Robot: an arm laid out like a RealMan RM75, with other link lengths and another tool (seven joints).
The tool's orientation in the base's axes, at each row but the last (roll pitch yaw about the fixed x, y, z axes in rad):
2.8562, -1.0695, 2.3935
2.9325, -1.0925, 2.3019
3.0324, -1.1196, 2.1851
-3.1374, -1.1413, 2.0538
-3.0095, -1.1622, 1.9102
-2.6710, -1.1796, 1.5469
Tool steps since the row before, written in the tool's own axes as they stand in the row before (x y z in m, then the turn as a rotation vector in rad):
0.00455, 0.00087, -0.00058, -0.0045, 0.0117, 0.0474
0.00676, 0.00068, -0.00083, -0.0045, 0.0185, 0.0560
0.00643, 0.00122, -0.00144, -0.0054, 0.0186, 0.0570
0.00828, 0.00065, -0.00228, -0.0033, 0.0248, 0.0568
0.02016, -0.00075, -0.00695, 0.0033, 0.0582, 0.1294
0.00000, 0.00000, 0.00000, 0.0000, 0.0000, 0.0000
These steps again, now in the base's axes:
-0.00063, 0.00150, 0.00438, -0.0088, 0.0417, -0.0242
-0.00115, 0.00202, 0.00644, -0.0067, 0.0520, -0.0274
0.00006, 0.00175, 0.00647, -0.0068, 0.0525, -0.0287
-0.00006, 0.00153, 0.00848, -0.0016, 0.0560, -0.0267
-0.00037, 0.00156, 0.02128, -0.0036, 0.1324, -0.0510
0.00000, 0.00000, 0.00000, 0.0000, 0.0000, 0.0000

